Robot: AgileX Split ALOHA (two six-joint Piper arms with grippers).
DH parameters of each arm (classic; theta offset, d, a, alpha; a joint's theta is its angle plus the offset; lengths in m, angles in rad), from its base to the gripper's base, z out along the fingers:
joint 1: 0 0.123 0 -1.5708
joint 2: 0.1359 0 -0.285 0
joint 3: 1.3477 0 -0.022 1.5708
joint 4: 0 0.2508 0 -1.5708
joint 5: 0 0 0.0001 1.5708
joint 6: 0 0.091 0 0
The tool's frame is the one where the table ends.
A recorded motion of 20 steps. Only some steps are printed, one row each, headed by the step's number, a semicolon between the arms.
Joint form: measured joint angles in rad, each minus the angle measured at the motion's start. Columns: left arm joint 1, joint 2, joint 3, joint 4, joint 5, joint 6; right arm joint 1, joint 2, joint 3, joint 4, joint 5, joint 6.
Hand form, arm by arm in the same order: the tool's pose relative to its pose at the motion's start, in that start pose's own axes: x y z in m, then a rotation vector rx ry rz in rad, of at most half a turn. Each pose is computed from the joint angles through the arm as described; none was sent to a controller.
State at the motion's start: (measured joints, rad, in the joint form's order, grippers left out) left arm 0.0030 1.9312 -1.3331 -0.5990 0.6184 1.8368; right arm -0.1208 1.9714 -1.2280 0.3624 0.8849 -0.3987
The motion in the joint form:
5: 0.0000 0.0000 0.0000 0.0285 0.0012 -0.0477; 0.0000 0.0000 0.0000 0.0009 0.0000 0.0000
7: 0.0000 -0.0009 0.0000 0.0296 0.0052 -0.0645; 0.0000 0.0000 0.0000 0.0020 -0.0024 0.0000
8: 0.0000 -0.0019 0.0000 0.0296 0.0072 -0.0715; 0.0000 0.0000 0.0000 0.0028 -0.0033 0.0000
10: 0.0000 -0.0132 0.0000 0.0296 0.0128 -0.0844; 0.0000 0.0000 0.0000 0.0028 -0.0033 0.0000
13: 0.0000 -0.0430 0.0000 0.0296 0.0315 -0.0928; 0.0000 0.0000 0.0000 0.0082 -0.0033 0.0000
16: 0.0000 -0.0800 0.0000 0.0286 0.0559 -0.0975; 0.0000 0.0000 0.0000 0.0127 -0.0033 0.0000
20: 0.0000 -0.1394 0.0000 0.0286 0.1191 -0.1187; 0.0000 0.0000 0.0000 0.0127 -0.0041 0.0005
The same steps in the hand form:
5: 0.0014 -0.0005 0.0000 0.0051 0.0158 -0.0245; 0.0000 0.0001 0.0000 -0.0006 -0.0003 0.0006
7: 0.0013 -0.0008 -0.0003 0.0082 0.0153 -0.0401; -0.0003 0.0000 0.0000 -0.0005 -0.0028 0.0013
8: 0.0011 -0.0008 -0.0007 0.0092 0.0147 -0.0468; -0.0004 0.0001 0.0000 -0.0007 -0.0039 0.0018
10: -0.0008 -0.0001 -0.0049 0.0043 0.0107 -0.0561; -0.0004 0.0001 0.0000 -0.0007 -0.0039 0.0018
13: -0.0059 0.0011 -0.0159 -0.0046 -0.0006 -0.0549; -0.0005 0.0004 0.0000 -0.0046 -0.0055 0.0052
16: -0.0121 0.0021 -0.0296 -0.0145 -0.0153 -0.0481; -0.0006 0.0007 0.0000 -0.0078 -0.0069 0.0081
20: -0.0221 0.0004 -0.0518 -0.0059 -0.0417 -0.0482; -0.0007 0.0007 0.0000 -0.0075 -0.0076 0.0086

